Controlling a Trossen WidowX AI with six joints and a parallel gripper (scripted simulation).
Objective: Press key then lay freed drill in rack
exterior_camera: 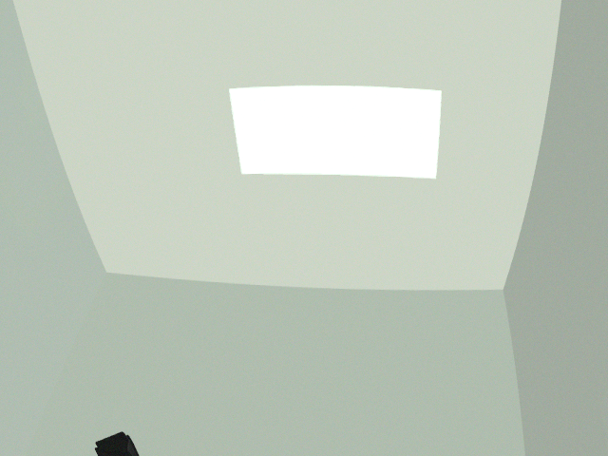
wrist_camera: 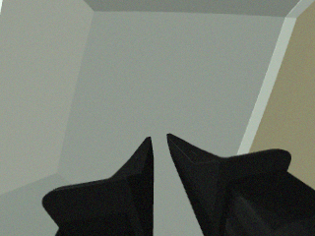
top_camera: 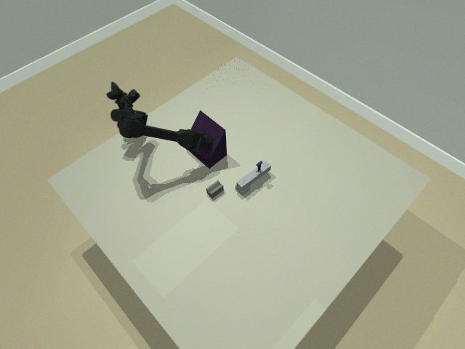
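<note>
The dark blue key is 800 mm ahead of my gripper tip, 200 mm to the left of it and 140 mm below it. Round my gripper tip: drill (790 mm ahead, 140 mm to the left, 180 mm below); then dark grey block (700 mm ahead, 210 mm below); then grey housing block (790 mm ahead, 160 mm to the left, 190 mm below).
</note>
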